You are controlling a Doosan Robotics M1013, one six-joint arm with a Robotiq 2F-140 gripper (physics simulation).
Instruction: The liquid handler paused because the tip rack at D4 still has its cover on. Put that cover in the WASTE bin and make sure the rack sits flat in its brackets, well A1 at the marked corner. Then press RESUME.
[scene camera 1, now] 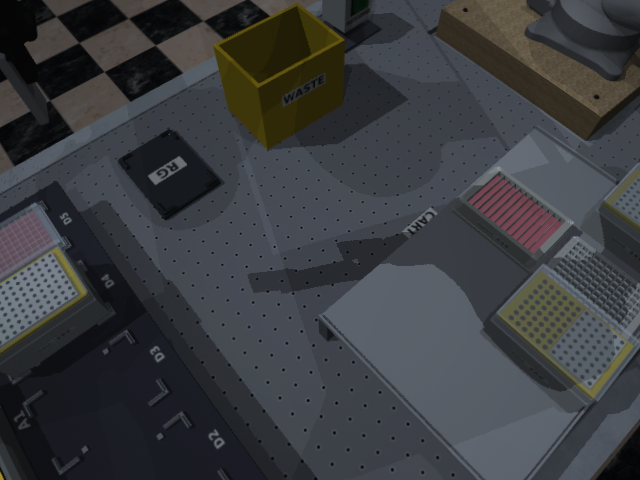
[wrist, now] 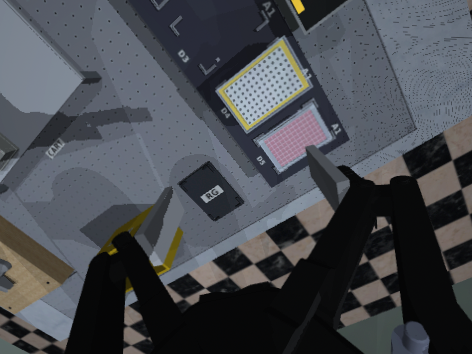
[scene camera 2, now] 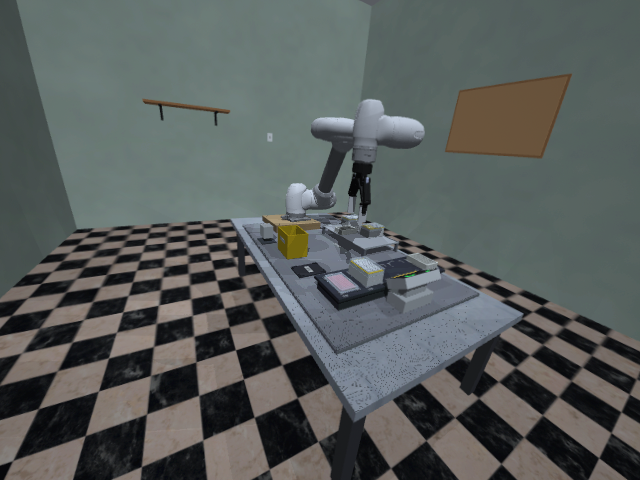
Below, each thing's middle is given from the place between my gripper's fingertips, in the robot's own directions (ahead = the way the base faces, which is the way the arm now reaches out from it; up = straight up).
Now: the black RG pad (scene camera 1: 171, 176) 19 cm behind my hand, 8 cm to the right of it and 31 cm below it. From my hand the other things lie so: yellow WASTE bin (scene camera 1: 283, 73): 41 cm behind, 4 cm to the right, 25 cm below.
